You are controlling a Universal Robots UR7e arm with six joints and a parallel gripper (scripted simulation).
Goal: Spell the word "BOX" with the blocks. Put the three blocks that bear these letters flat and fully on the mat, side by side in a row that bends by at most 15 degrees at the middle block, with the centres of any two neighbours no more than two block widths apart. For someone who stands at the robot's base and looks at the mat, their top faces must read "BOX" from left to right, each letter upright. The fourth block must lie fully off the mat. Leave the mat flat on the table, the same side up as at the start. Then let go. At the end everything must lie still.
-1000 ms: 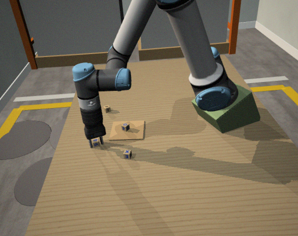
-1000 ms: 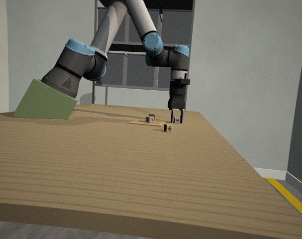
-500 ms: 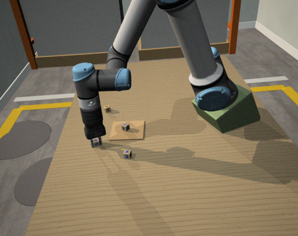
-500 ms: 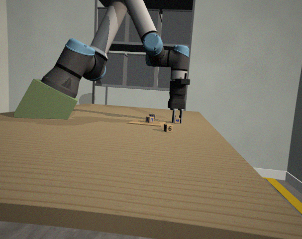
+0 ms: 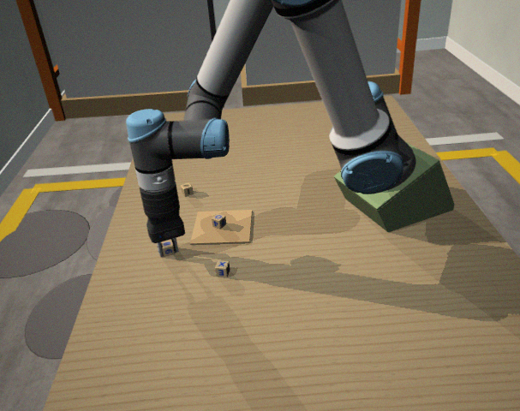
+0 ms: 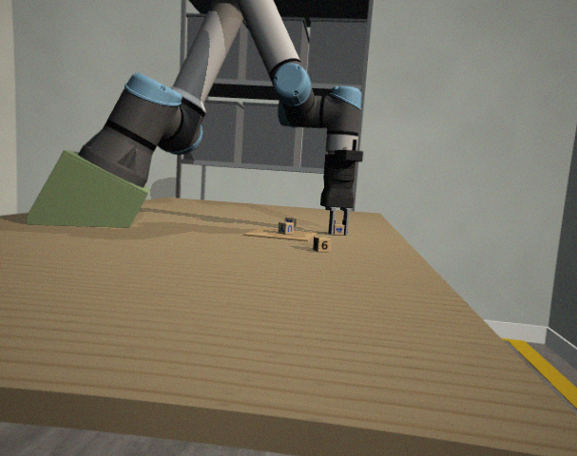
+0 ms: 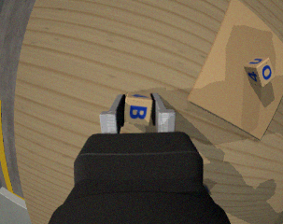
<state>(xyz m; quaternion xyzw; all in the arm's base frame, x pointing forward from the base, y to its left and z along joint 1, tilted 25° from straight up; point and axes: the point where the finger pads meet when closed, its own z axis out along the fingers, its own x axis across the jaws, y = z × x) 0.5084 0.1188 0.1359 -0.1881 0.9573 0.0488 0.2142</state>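
Right now my hand is 110 mm past the O block and 100 mm to the left of it. The rest, counted from my hand: B block 10 mm below; X block 130 mm behind, 90 mm to the left, 10 mm below; mat 120 mm behind, 90 mm to the right, 20 mm below.
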